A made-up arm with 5 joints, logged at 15 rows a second.
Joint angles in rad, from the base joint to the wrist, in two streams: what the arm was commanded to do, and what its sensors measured. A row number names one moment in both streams.
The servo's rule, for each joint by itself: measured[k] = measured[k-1] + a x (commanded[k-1-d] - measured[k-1]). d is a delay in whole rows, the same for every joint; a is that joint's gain. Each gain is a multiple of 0.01, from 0.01 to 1. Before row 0 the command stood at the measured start. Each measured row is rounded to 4 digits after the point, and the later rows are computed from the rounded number. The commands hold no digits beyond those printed.
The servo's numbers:
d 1
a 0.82 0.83 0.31 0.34 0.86
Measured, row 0:
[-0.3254, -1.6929, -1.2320, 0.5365, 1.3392]
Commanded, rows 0 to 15:
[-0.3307, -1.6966, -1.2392, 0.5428, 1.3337]
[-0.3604, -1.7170, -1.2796, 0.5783, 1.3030]
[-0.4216, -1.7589, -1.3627, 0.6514, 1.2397]
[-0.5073, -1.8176, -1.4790, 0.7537, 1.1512]
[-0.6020, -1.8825, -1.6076, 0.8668, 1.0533]
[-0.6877, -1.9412, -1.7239, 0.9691, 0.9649]
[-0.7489, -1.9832, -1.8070, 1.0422, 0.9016]
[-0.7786, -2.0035, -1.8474, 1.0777, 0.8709]
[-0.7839, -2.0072, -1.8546, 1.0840, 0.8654]
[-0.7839, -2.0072, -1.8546, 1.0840, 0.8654]
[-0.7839, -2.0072, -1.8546, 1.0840, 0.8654]
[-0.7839, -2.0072, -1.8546, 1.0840, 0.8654]
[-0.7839, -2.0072, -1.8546, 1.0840, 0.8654]
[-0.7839, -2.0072, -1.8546, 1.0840, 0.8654]
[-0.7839, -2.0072, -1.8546, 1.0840, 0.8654]
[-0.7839, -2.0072, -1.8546, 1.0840, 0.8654]
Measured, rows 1 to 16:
[-0.3254, -1.6929, -1.2320, 0.5365, 1.3392]
[-0.3297, -1.6960, -1.2342, 0.5386, 1.3345]
[-0.3549, -1.7134, -1.2483, 0.5521, 1.3074]
[-0.4096, -1.7512, -1.2838, 0.5859, 1.2492]
[-0.4897, -1.8063, -1.3443, 0.6430, 1.1649]
[-0.5818, -1.8695, -1.4259, 0.7191, 1.0689]
[-0.6686, -1.9290, -1.5183, 0.8041, 0.9795]
[-0.7344, -1.9740, -1.6078, 0.8851, 0.9125]
[-0.7706, -1.9985, -1.6821, 0.9506, 0.8767]
[-0.7815, -2.0057, -1.7356, 0.9960, 0.8670]
[-0.7835, -2.0069, -1.7725, 1.0259, 0.8656]
[-0.7838, -2.0071, -1.7980, 1.0457, 0.8654]
[-0.7839, -2.0072, -1.8155, 1.0587, 0.8654]
[-0.7839, -2.0072, -1.8276, 1.0673, 0.8654]
[-0.7839, -2.0072, -1.8360, 1.0730, 0.8654]
[-0.7839, -2.0072, -1.8418, 1.0767, 0.8654]

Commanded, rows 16 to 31:
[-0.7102, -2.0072, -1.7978, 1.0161, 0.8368]
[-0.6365, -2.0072, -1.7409, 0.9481, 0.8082]
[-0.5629, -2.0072, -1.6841, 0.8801, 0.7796]
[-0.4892, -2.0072, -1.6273, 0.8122, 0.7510]
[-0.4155, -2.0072, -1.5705, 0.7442, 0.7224]
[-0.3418, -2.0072, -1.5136, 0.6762, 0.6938]
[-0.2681, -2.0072, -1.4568, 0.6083, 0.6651]
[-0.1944, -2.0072, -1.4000, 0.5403, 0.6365]
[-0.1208, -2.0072, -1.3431, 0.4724, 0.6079]
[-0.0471, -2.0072, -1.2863, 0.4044, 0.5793]
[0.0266, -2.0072, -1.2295, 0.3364, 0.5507]
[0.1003, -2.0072, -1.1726, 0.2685, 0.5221]
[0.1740, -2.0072, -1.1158, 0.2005, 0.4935]
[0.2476, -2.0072, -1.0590, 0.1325, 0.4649]
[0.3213, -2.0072, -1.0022, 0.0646, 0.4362]
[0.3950, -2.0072, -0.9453, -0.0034, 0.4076]
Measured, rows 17 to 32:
[-0.7839, -2.0072, -1.8458, 1.0792, 0.8654]
[-0.7235, -2.0072, -1.8309, 1.0577, 0.8408]
[-0.6522, -2.0072, -1.8030, 1.0204, 0.8128]
[-0.5790, -2.0072, -1.7661, 0.9727, 0.7842]
[-0.5054, -2.0072, -1.7231, 0.9181, 0.7556]
[-0.4317, -2.0072, -1.6758, 0.8590, 0.7270]
[-0.3580, -2.0072, -1.6255, 0.7968, 0.6984]
[-0.2843, -2.0072, -1.5732, 0.7327, 0.6698]
[-0.2106, -2.0072, -1.5195, 0.6673, 0.6412]
[-0.1370, -2.0072, -1.4648, 0.6010, 0.6126]
[-0.0633, -2.0072, -1.4095, 0.5342, 0.5840]
[0.0104, -2.0072, -1.3537, 0.4669, 0.5554]
[0.0841, -2.0072, -1.2976, 0.3994, 0.5268]
[0.1578, -2.0072, -1.2412, 0.3318, 0.4982]
[0.2314, -2.0072, -1.1847, 0.2640, 0.4696]
[0.3051, -2.0072, -1.1281, 0.1962, 0.4409]

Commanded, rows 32 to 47:
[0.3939, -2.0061, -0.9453, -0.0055, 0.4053]
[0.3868, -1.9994, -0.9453, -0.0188, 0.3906]
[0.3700, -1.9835, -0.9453, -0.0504, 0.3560]
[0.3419, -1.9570, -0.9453, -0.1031, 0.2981]
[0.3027, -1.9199, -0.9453, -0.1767, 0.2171]
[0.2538, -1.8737, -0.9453, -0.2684, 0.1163]
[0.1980, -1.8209, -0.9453, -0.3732, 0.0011]
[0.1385, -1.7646, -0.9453, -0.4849, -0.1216]
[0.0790, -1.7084, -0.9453, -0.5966, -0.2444]
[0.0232, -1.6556, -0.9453, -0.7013, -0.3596]
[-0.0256, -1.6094, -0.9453, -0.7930, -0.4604]
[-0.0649, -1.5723, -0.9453, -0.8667, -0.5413]
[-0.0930, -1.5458, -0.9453, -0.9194, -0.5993]
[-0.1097, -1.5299, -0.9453, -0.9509, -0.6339]
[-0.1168, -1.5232, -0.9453, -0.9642, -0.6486]
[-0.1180, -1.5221, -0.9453, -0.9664, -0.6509]
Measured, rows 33 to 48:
[0.3788, -2.0072, -1.0714, 0.1283, 0.4123]
[0.3912, -2.0063, -1.0323, 0.0828, 0.4063]
[0.3876, -2.0006, -1.0053, 0.0483, 0.3928]
[0.3732, -1.9864, -0.9867, 0.0147, 0.3612]
[0.3475, -1.9620, -0.9739, -0.0254, 0.3069]
[0.3108, -1.9271, -0.9650, -0.0768, 0.2297]
[0.2641, -1.8828, -0.9589, -0.1419, 0.1322]
[0.2099, -1.8314, -0.9547, -0.2205, 0.0195]
[0.1514, -1.7760, -0.9518, -0.3104, -0.1018]
[0.0920, -1.7199, -0.9498, -0.4077, -0.2244]
[0.0356, -1.6665, -0.9484, -0.5075, -0.3407]
[-0.0146, -1.6191, -0.9474, -0.6046, -0.4436]
[-0.0558, -1.5803, -0.9467, -0.6937, -0.5276]
[-0.0863, -1.5517, -0.9463, -0.7704, -0.5893]
[-0.1055, -1.5336, -0.9460, -0.8318, -0.6277]
[-0.1148, -1.5250, -0.9458, -0.8768, -0.6457]

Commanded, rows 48 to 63:
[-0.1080, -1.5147, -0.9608, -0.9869, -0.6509]
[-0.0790, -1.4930, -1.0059, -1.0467, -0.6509]
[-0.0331, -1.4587, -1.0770, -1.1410, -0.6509]
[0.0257, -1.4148, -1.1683, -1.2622, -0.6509]
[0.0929, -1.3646, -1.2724, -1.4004, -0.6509]
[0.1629, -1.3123, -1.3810, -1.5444, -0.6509]
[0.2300, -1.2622, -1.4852, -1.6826, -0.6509]
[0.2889, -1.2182, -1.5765, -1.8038, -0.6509]
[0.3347, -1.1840, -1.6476, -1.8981, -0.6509]
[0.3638, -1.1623, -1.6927, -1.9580, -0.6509]
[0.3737, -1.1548, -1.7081, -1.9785, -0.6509]
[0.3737, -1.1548, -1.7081, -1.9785, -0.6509]
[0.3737, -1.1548, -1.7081, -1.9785, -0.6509]
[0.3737, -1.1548, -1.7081, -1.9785, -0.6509]
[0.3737, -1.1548, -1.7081, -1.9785, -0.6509]
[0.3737, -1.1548, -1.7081, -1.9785, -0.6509]
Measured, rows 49 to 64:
[-0.1174, -1.5226, -0.9456, -0.9073, -0.6502]
[-0.1097, -1.5160, -0.9503, -0.9344, -0.6508]
[-0.0845, -1.4969, -0.9675, -0.9726, -0.6509]
[-0.0424, -1.4652, -1.0014, -1.0299, -0.6509]
[0.0134, -1.4234, -1.0531, -1.1089, -0.6509]
[0.0786, -1.3746, -1.1211, -1.2080, -0.6509]
[0.1477, -1.3229, -1.2017, -1.3224, -0.6509]
[0.2152, -1.2725, -1.2896, -1.4449, -0.6509]
[0.2756, -1.2274, -1.3785, -1.5669, -0.6509]
[0.3241, -1.1914, -1.4619, -1.6795, -0.6509]
[0.3567, -1.1672, -1.5334, -1.7742, -0.6509]
[0.3706, -1.1569, -1.5876, -1.8437, -0.6509]
[0.3731, -1.1552, -1.6250, -1.8895, -0.6509]
[0.3736, -1.1549, -1.6508, -1.9198, -0.6509]
[0.3737, -1.1548, -1.6686, -1.9398, -0.6509]
[0.3737, -1.1548, -1.6808, -1.9530, -0.6509]

